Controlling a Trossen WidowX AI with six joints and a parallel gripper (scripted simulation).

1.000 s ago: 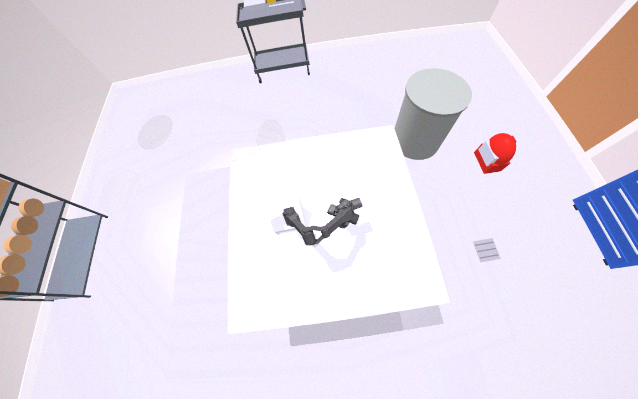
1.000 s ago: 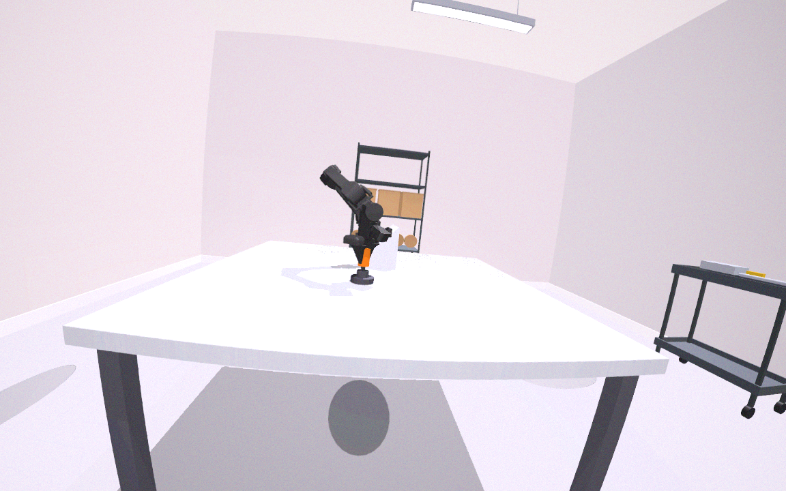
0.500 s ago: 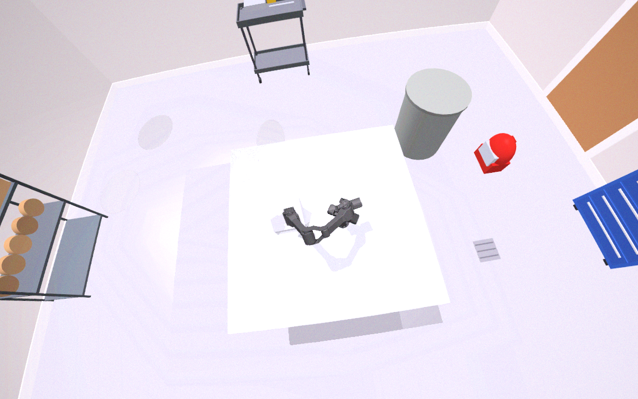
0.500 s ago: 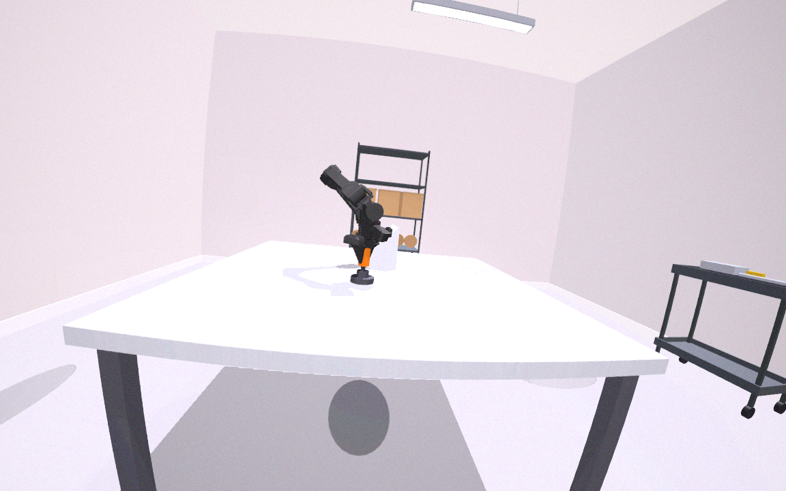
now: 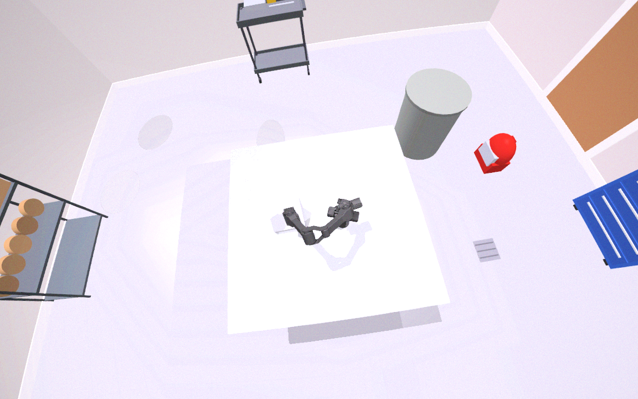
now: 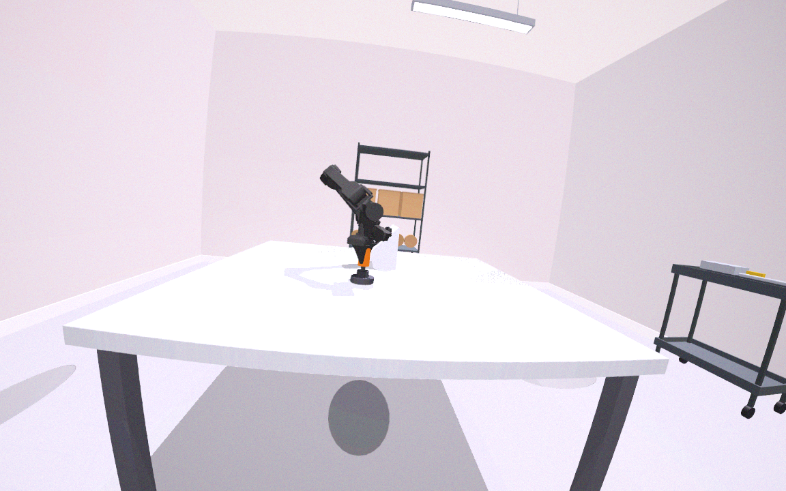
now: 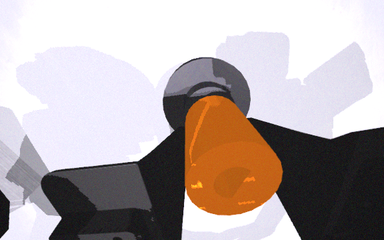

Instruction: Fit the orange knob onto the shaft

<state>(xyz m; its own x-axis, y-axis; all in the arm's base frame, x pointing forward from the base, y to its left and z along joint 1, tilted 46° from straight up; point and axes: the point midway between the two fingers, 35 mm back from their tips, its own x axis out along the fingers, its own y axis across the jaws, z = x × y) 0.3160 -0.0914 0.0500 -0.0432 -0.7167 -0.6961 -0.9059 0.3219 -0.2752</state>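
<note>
My gripper tip is now 2 cm below the orange knob. Round my gripper tip: dark round pedestal (4 cm below).
</note>
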